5 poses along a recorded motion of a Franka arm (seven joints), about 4.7 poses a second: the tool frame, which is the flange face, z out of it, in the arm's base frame.
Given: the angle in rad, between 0 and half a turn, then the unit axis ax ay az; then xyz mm.
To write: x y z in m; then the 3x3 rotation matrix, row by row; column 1 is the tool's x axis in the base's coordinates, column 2 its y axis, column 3 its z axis. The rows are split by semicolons. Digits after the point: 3 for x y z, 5 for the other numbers.
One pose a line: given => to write
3.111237 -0.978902 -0.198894 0.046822 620 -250 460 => 0.620 -0.250 0.460; 0.91652 0.38788 -0.09768; 0.39073 -0.92044 0.01109; -0.08561 -0.04833 -0.99516
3.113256 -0.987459 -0.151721 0.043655 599 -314 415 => 0.599 -0.314 0.415; 0.95016 0.29834 -0.09050; 0.30081 -0.95357 0.01473; -0.08190 -0.04122 -0.99579
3.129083 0.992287 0.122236 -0.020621 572 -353 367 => 0.572 -0.353 0.367; 0.96927 0.24283 -0.03939; 0.24232 -0.97004 -0.01745; -0.04245 0.00737 -0.99907
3.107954 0.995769 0.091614 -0.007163 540 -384 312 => 0.540 -0.384 0.312; 0.98312 0.18264 -0.01118; 0.18216 -0.98265 -0.03480; -0.01734 0.03218 -0.99933
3.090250 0.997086 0.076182 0.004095 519 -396 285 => 0.519 -0.396 0.285; 0.98837 0.15161 0.01207; 0.15203 -0.98708 -0.05055; 0.00425 0.05179 -0.99865
